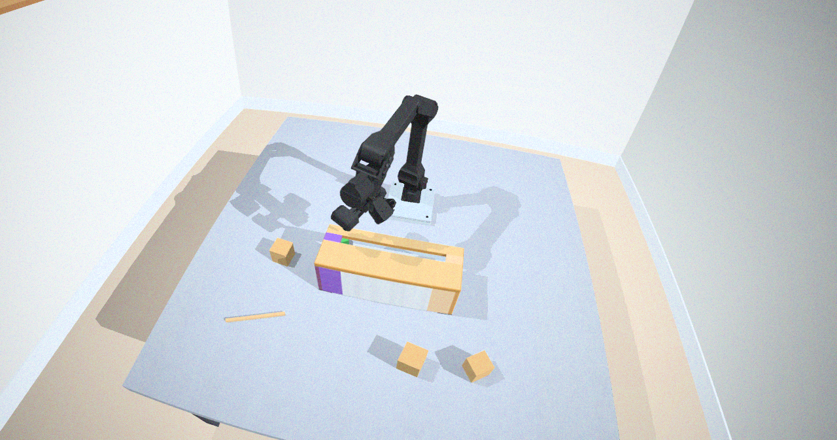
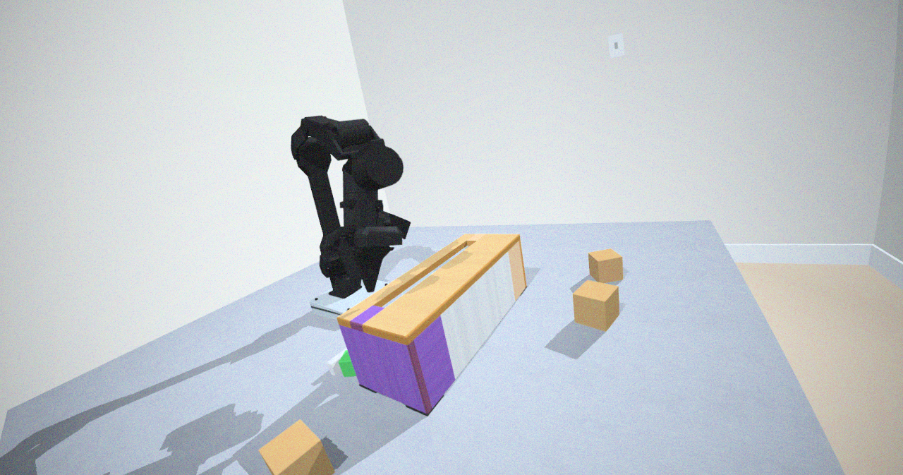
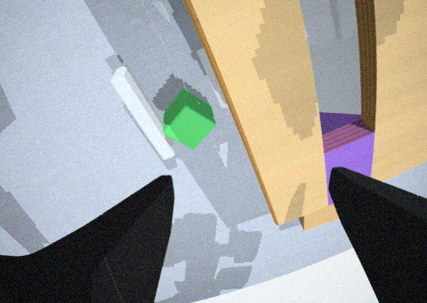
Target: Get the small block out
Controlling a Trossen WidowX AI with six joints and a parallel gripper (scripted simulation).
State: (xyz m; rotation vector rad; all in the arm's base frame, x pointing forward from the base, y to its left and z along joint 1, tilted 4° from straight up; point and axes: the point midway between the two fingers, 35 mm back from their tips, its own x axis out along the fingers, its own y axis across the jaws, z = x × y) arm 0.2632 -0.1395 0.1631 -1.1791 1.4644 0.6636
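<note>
Right now the green block is 40 mm behind my gripper tip, 40 mm to the right of it and 130 mm below it. Round my gripper tip: tan stick 270 mm ahead, 220 mm to the right, 140 mm below.
</note>
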